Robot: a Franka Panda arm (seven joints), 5 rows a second.
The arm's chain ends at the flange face. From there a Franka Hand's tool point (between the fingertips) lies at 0.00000 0.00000 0.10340 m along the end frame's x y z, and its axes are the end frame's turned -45 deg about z.
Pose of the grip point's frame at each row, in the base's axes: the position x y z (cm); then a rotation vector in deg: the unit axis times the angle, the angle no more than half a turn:
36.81, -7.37, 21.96, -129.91, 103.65, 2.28
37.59, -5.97, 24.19, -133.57, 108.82, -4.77
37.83, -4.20, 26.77, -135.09, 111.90, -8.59
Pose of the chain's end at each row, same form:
35.49, -9.47, 32.00, -81.02, 146.68, 9.88
36.28, -6.68, 34.42, -81.49, 151.15, 0.00
36.55, -4.16, 37.03, -81.20, 153.59, -5.32

